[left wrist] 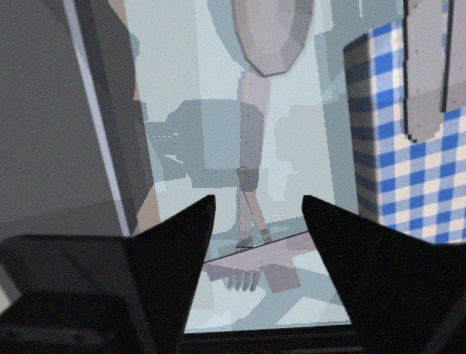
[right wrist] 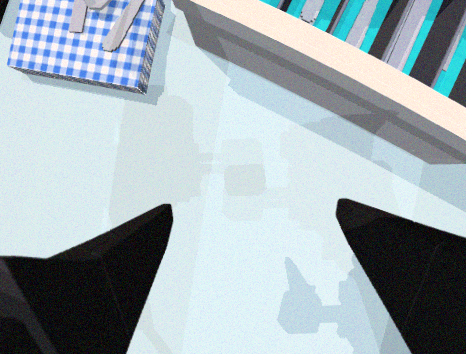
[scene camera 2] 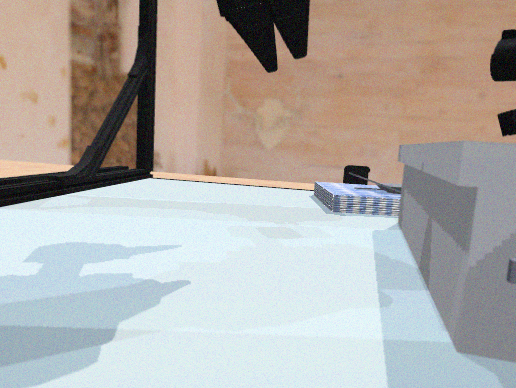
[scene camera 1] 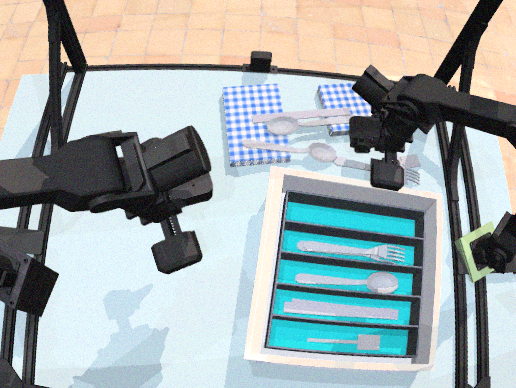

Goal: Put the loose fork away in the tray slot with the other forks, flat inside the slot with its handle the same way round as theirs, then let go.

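The loose fork (scene camera 1: 353,163) (left wrist: 251,135) lies behind the tray (scene camera 1: 261,280) (right wrist: 320,48); in scene camera 1 its handle points left and its tines right. A knife (left wrist: 265,252) crosses over it near the tines. A small flat server (left wrist: 281,277) lies beside the tines. The tray's fork (scene camera 1: 340,248) lies in the second slot from the back, handle left, tines right. My left gripper (scene camera 1: 387,175) (left wrist: 258,201) is partly open and empty above the loose fork, hiding its middle in scene camera 1. My right gripper (scene camera 1: 176,251) (scene camera 2: 286,64) (right wrist: 254,209) is wide open and empty, left of the tray.
A loose spoon (scene camera 1: 322,152) (left wrist: 272,35) lies by the fork's handle end, its own handle on a checked cloth (scene camera 1: 255,100) (scene camera 2: 367,205) (right wrist: 75,55). A knife and another spoon reach from it to a second checked cloth (scene camera 1: 327,95) (left wrist: 400,190). The tray wall stands close to the fork.
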